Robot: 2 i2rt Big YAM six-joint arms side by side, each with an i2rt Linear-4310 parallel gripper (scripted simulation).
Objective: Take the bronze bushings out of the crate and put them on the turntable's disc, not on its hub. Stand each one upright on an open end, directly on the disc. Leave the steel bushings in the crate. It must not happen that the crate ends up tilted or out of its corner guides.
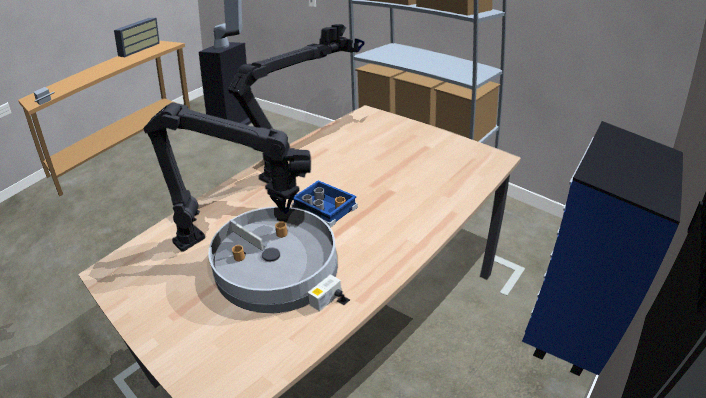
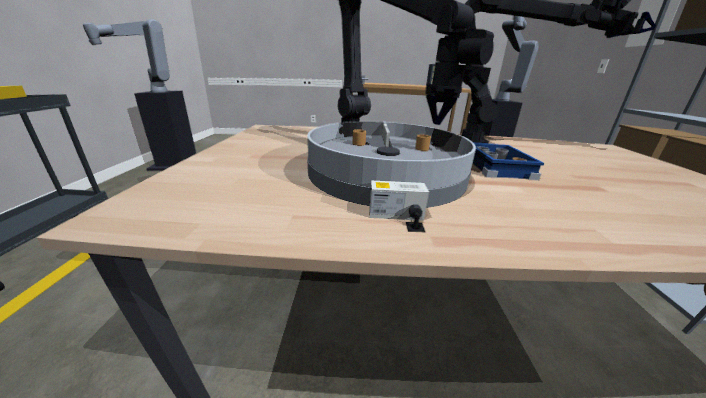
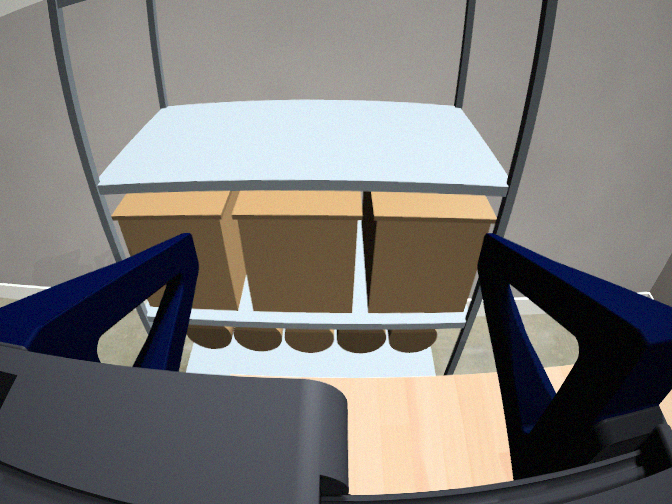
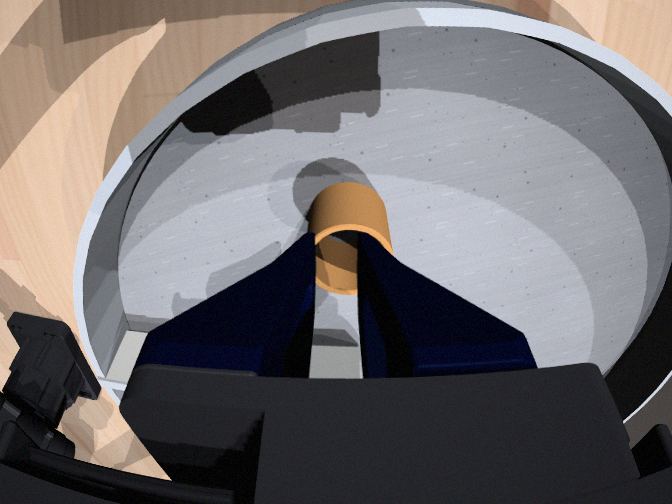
Labels:
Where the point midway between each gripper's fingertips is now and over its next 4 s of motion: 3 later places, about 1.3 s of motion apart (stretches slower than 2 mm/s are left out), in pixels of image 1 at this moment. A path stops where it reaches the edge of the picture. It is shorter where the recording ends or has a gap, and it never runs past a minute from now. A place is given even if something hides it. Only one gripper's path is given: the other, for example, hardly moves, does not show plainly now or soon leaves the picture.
My right gripper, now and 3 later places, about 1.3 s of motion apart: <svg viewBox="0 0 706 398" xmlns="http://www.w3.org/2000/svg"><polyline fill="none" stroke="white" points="284,212 335,179 337,194 337,196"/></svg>

